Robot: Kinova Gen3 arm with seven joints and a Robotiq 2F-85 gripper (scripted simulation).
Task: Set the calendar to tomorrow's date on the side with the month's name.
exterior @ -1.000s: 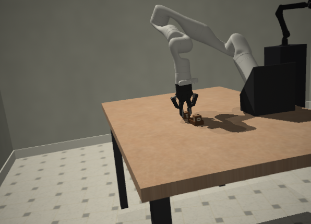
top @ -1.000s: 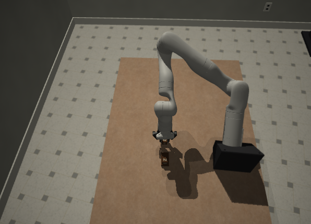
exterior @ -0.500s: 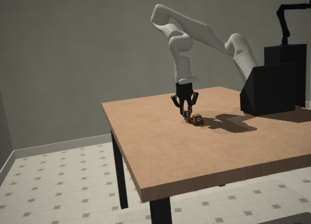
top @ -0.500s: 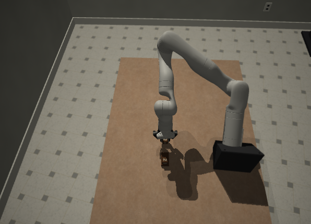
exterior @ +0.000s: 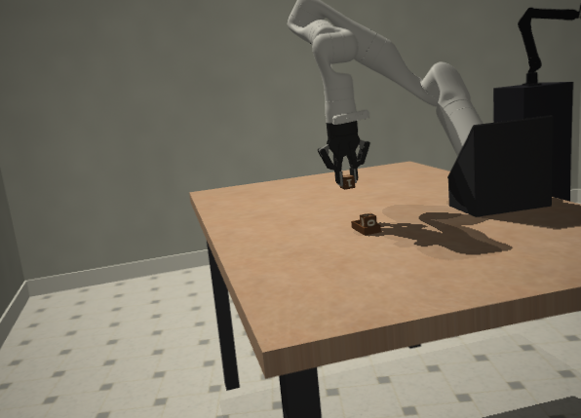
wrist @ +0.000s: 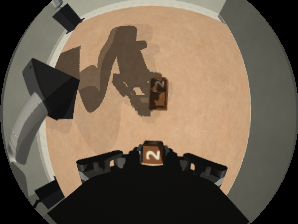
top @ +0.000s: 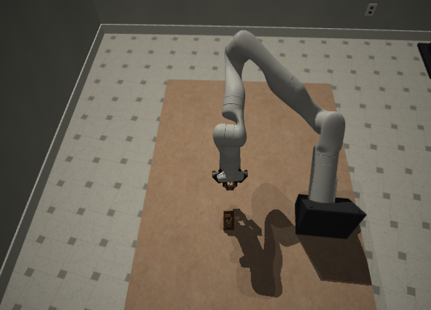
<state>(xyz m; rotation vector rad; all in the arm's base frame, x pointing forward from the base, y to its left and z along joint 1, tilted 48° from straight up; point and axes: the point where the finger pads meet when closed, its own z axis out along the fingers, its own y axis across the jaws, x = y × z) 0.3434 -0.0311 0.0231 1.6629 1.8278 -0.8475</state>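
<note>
Right now the tray is 10 mm behind my hand, 110 mm to the left of it and 100 mm below it.
</note>
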